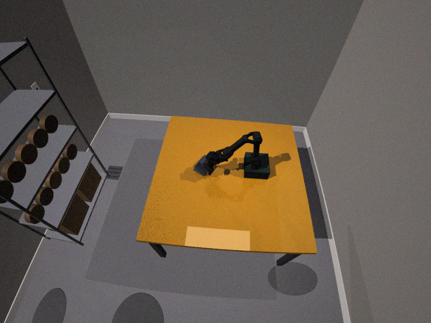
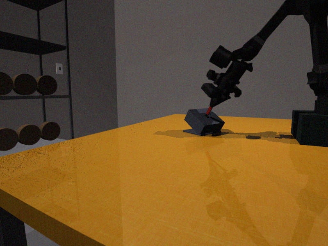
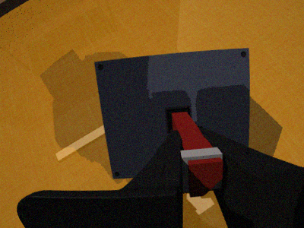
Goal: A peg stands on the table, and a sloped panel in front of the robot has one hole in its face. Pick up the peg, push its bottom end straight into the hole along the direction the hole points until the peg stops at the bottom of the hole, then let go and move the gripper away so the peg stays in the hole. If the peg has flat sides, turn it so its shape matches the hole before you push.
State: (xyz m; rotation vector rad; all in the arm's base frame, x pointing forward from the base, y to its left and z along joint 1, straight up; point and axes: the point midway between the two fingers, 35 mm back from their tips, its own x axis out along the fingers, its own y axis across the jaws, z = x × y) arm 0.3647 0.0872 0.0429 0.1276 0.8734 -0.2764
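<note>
Right now the sloped panel is 7 cm below my gripper tip, 4 cm ahead of it and 1 cm to the right of it. Also, from my gripper tip: red peg (1 cm behind, 1 cm above).
</note>
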